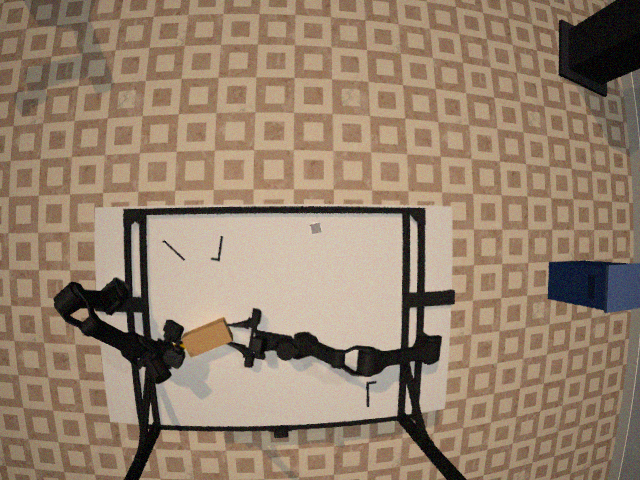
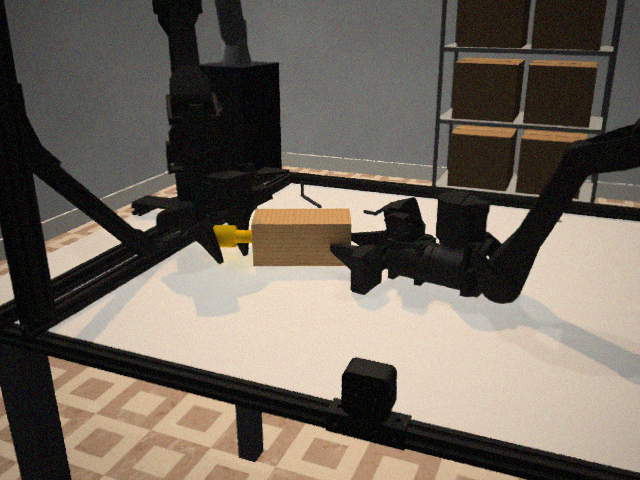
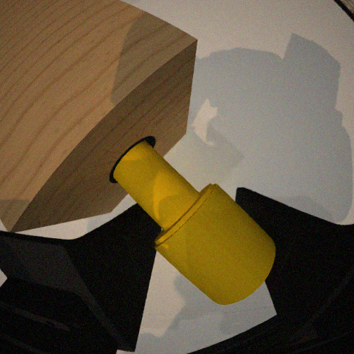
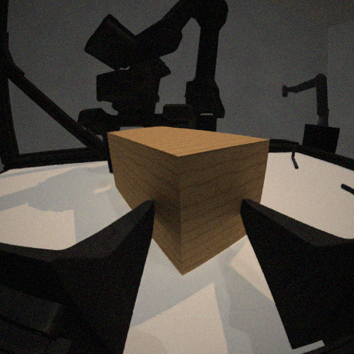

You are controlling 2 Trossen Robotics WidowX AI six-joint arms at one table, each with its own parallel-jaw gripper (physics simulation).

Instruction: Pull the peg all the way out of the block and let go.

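Places are measured from the left arm's base along level axes (x ahead, y left, z up), in metres.
Pixels of known places: left gripper, fingertip midpoint: [image 2: 233, 259]; right gripper, fingertip midpoint: [image 1: 225, 333] [image 2: 340, 241]; left arm's base at its link origin: [image 1: 118, 290] [image 2: 192, 200]; right arm's base at its link origin: [image 1: 423, 343].
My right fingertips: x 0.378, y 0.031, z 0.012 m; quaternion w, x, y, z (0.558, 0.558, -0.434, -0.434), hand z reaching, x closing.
Note:
For each thing: its top centre in the pictures, then the offset to it from my right fingertips. "spot": a spot on its surface instead. Level surfaces: height alone.
- wooden block at its top centre: [image 2: 302, 215] [image 1: 206, 339] 0.048 m back, 0.036 m right, 0.040 m up
- yellow peg at its top centre: [image 2: 253, 225] [image 1: 185, 346] 0.100 m back, 0.092 m right, 0.022 m up
- white table at its surface level: 0.031 m down
- small grey square at a spot on its surface: [image 1: 315, 227] spot: 0.123 m ahead, 0.422 m left, 0.028 m down
A wooden block [image 1: 207, 337] [image 2: 301, 248] [image 3: 65, 85] [image 4: 215, 185] appears raised off the table, between the two grippers. A yellow peg [image 1: 181, 345] [image 2: 225, 236] [image 3: 215, 245] has a thick head and a thinner shaft. The shaft sits in the dark-rimmed hole in the block's left end; its inner part is hidden. My left gripper [image 1: 178, 345] [image 2: 232, 253] [image 3: 199, 195] is shut on the peg's head. My right gripper [image 1: 228, 333] [image 2: 341, 241] [image 4: 198, 206] is shut on the block's far end, with its fingertips against two sides and the near corner between them.
A black frame [image 1: 279, 210] [image 2: 155, 374] runs around the white table [image 1: 310, 268] [image 2: 289, 320]. Thin dark angled pieces lie at the back left and front right. A small grey square [image 1: 315, 227] lies near the back edge. Shelves with boxes stand beyond the table.

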